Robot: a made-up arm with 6 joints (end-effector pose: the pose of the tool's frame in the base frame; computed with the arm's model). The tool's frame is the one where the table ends.
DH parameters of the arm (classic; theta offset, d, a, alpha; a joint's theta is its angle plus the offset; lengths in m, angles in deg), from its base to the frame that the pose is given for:
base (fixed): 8.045 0 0.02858 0
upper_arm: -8.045 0.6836 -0.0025 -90
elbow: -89.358 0 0.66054 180
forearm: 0.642 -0.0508 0.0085 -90
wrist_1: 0 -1.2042 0.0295 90
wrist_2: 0 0.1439 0.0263 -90
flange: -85.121 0 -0.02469 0
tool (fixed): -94.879 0.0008 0 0
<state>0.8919 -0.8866 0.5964 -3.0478 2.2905 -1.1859</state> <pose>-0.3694 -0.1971 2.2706 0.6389 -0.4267 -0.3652</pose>
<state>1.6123 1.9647 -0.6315 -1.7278 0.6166 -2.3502</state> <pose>0.0378 -0.4808 -0.0511 -1.2477 -0.2242 0.9006</pose>
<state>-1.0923 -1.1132 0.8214 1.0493 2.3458 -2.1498</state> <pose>-0.5240 1.0019 2.0257 0.6351 -0.3049 -0.9804</pose>
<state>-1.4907 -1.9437 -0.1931 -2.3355 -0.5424 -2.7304</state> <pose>0.0933 0.6987 1.6809 0.5120 -2.5468 0.6678</pose>
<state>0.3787 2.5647 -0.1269 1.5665 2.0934 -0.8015</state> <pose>-0.5894 -0.1795 -0.5025 0.3355 -2.2046 1.7380</pose>
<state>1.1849 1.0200 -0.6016 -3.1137 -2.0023 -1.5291</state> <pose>0.0379 0.5358 -0.2259 1.9186 -0.3877 -0.2101</pose>
